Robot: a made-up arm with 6 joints. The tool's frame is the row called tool.
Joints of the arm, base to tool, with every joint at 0 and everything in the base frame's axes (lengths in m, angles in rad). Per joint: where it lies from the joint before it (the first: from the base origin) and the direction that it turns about. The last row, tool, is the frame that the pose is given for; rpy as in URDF.
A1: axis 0 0 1 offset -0.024 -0.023 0.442
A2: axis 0 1 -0.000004 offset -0.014 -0.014 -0.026
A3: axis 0 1 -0.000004 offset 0.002 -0.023 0.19
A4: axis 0 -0.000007 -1 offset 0.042 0.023 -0.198
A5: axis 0 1 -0.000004 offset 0.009 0.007 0.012
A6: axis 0 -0.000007 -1 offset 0.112 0.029 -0.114
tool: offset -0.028 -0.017 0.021 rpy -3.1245 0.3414 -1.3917
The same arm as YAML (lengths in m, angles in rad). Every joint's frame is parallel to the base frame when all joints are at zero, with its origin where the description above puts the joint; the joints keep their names.
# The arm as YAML. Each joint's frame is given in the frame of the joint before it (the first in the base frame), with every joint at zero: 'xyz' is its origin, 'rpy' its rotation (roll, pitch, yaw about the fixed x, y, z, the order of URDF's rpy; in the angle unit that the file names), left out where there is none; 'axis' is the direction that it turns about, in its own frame. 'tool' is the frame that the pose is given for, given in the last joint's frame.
units:
  length: m
  angle: rad
joints:
  - name: A1
    type: revolute
    origin:
      xyz: [-0.024, -0.023, 0.442]
    axis: [0.0, 0.0, 1.0]
  - name: A2
    type: revolute
    origin:
      xyz: [-0.014, -0.014, -0.026]
    axis: [0.0, 1.0, 0.0]
  - name: A3
    type: revolute
    origin:
      xyz: [0.002, -0.023, 0.19]
    axis: [0.0, 1.0, 0.0]
  - name: A4
    type: revolute
    origin:
      xyz: [0.042, 0.023, -0.198]
    axis: [0.0, 0.0, -1.0]
  - name: A5
    type: revolute
    origin:
      xyz: [0.009, 0.007, 0.012]
    axis: [0.0, 1.0, 0.0]
  - name: A6
    type: revolute
    origin:
      xyz: [0.112, 0.029, -0.114]
    axis: [0.0, 0.0, -1.0]
tool:
  origin:
    xyz: [-0.028, -0.017, 0.021]
    rpy: [-3.1245, 0.3414, -1.3917]

